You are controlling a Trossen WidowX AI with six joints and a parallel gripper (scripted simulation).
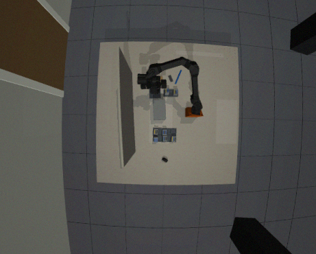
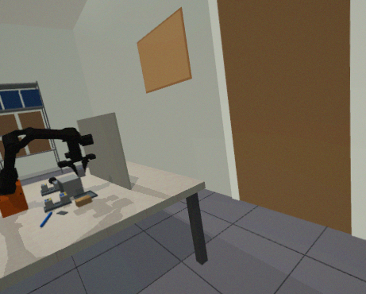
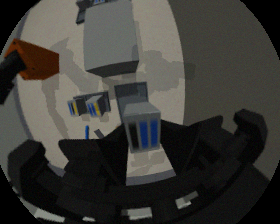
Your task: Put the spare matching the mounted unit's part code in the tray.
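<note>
My gripper tip is now 130 mm above the dark tray and 10 mm past it. The rest, counted from my gripper tip: brown block (120 mm below, 100 mm to the right, 20 mm behind); grey mounted unit (170 mm to the left, 80 mm below, 70 mm behind); module holder (150 mm behind, 130 mm below, 10 mm to the right).
</note>
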